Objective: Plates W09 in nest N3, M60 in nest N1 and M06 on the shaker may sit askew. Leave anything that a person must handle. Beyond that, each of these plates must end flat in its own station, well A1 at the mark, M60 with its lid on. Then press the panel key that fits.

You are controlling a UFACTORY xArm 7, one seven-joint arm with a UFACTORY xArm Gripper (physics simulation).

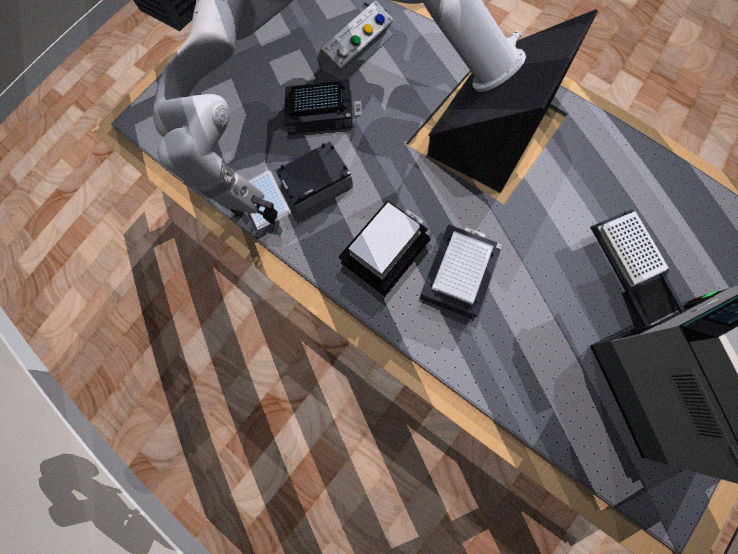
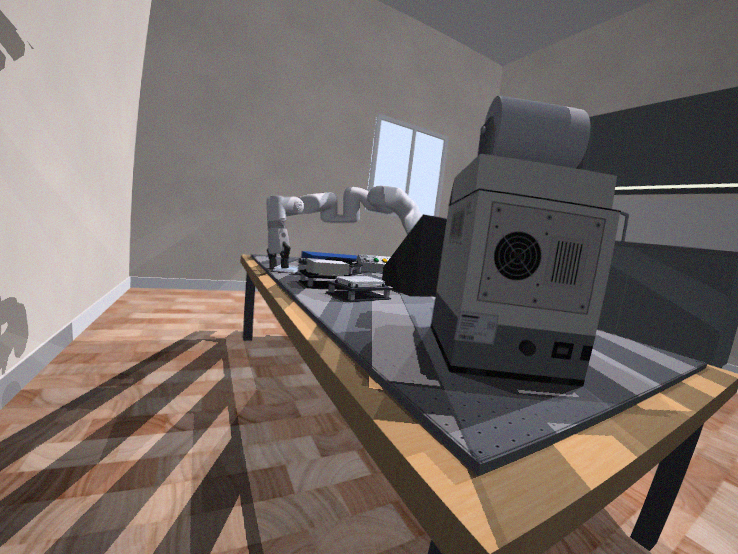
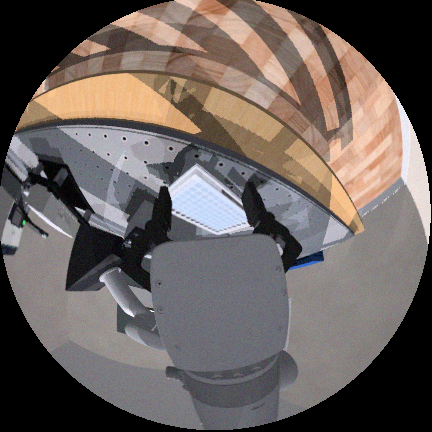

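My gripper is open, its fingers apart above a light-blue well plate that lies on the mat near the table edge. Beside it, a black station with corner posts bears no plate. A plate with a plain white top sits on a dark nest. A white well plate sits on another nest. A dark well plate sits on a black station. Plate names and A1 marks are too small to read. The key panel has white, green, yellow and blue keys.
A white plate with dark wells sits on a tray in front of a large grey device. A black slanted block stands by the arm's base. A blue item shows behind the nests.
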